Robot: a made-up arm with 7 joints. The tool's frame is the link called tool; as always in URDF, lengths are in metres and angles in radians. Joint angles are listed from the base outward.
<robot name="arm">
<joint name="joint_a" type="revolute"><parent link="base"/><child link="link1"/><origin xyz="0.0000 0.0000 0.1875" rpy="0.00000 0.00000 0.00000"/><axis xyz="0 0 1"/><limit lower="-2.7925" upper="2.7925"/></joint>
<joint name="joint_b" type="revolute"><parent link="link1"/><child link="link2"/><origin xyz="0.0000 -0.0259 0.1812" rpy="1.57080 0.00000 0.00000"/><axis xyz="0 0 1"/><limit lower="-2.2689" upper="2.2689"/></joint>
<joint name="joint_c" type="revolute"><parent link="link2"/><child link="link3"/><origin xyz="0.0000 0.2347 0.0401" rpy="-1.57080 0.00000 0.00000"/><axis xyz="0 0 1"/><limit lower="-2.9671" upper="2.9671"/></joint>
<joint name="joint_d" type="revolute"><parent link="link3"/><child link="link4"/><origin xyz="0.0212 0.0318 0.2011" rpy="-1.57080 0.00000 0.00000"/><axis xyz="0 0 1"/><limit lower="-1.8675" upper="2.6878"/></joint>
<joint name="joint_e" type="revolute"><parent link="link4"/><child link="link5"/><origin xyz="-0.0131 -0.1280 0.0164" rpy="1.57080 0.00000 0.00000"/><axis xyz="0 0 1"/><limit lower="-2.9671" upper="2.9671"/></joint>
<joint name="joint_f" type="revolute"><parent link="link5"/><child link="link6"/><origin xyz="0.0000 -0.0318 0.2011" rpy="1.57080 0.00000 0.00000"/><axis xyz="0 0 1"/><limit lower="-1.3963" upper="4.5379"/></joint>
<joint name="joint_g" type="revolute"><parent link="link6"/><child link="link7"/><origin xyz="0.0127 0.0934 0.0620" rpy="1.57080 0.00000 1.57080"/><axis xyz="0 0 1"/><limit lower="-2.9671" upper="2.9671"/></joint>
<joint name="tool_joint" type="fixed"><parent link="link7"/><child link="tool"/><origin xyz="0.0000 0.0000 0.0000" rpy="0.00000 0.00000 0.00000"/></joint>
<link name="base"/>
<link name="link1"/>
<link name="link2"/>
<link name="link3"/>
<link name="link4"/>
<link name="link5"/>
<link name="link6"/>
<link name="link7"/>
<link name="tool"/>
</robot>
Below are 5 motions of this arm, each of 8 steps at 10 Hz.
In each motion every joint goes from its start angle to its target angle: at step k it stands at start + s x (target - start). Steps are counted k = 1, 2, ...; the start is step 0. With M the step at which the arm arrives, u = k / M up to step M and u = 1 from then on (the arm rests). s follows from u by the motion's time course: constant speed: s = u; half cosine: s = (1 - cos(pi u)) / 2; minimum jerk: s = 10 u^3 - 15 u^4 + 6 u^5.
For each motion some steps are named. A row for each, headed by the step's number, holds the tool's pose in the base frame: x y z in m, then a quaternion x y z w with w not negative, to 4 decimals.
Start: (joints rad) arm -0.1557 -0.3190 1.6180 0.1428 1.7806 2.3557 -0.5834
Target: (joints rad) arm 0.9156 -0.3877 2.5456 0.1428 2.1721 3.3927 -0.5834
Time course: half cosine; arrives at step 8
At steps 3, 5, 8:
3: 0.1392 0.0911 1.0268 -0.4050 0.5098 0.1259 0.7485
5: 0.0922 0.0482 1.0348 -0.6632 0.3581 0.4263 0.5002
8: 0.1396 0.0270 1.0388 -0.8030 0.1030 0.5344 0.2429

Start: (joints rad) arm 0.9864 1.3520 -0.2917 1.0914 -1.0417 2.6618 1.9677
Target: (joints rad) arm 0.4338 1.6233 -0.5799 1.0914 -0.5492 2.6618 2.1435
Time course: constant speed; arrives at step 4
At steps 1, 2, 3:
1: -0.3363 -0.5343 0.6548 0.3837 -0.3200 -0.6189 0.6062
2: -0.4022 -0.5132 0.6043 0.4173 -0.3245 -0.6212 0.5785
3: -0.4648 -0.4799 0.5509 0.4528 -0.3395 -0.6170 0.5469

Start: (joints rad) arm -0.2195 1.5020 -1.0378 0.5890 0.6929 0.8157 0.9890
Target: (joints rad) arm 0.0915 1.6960 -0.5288 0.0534 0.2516 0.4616 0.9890
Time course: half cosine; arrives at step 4
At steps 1, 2, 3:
1: -0.8235 -0.1380 0.4749 0.2644 0.0884 -0.8359 0.4729
2: -0.8426 -0.1515 0.4055 0.2577 0.0516 -0.8431 0.4691
3: -0.8416 -0.1810 0.3056 0.2803 0.0206 -0.8345 0.4739

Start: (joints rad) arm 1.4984 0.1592 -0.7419 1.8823 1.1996 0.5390 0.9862
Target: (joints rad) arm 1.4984 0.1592 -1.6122 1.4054 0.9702 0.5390 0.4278
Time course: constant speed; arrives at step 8
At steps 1, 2, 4, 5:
1: 0.4023 0.1775 0.6805 -0.7527 0.2961 0.2949 0.5088
2: 0.4339 0.1387 0.7004 -0.7498 0.2975 0.2308 0.5441
4: 0.4805 0.0472 0.7394 -0.7443 0.3028 0.0899 0.5885
5: 0.4942 -0.0035 0.7586 -0.7415 0.3064 0.0155 0.5966

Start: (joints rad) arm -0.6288 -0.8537 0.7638 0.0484 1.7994 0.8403 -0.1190
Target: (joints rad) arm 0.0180 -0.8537 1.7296 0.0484 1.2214 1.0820 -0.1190
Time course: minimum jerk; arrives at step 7
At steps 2, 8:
2: 0.6014 -0.3161 0.8530 -0.1744 0.1246 -0.4691 0.8568
8: 0.6423 0.0418 0.8748 -0.0893 0.1689 -0.1093 0.9755

